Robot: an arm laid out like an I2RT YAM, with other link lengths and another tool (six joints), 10 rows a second.
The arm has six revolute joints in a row. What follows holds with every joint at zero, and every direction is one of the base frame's.
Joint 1 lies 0.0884 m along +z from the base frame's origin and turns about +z.
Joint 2 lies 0.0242 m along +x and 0.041 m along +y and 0.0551 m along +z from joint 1 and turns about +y.
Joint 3 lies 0.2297 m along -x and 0.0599 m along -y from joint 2 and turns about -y.
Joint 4 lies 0.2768 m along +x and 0.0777 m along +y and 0.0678 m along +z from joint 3 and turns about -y.
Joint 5 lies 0.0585 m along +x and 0.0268 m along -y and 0.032 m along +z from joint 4 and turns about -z.
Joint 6 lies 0.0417 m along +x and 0.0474 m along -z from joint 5 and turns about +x.
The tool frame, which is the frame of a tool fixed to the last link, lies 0.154 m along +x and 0.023 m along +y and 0.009 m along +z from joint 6; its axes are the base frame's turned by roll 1.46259, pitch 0.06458 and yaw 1.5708 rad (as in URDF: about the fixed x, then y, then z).
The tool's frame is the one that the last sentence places.
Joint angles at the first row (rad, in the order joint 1, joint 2, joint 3, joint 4, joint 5, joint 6):
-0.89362 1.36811 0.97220 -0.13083 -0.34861 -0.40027
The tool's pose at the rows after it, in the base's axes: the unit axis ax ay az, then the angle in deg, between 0 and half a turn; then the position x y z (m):
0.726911, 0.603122, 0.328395, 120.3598, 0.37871, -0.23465, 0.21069
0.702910, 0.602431, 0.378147, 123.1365, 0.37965, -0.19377, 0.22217
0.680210, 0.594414, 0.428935, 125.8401, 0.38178, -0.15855, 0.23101
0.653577, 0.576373, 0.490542, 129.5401, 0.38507, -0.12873, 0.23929
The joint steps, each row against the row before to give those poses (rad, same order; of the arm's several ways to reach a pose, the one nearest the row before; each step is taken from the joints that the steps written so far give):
0.02686 -0.12453 -0.06638 -0.03914 -0.08591 0.05436
0.04024 -0.09035 -0.04039 -0.04907 -0.06894 0.04543
0.03940 -0.06609 -0.04156 -0.00714 -0.06851 0.06337
0.02346 -0.03149 -0.03743 0.03592 -0.10463 0.08686

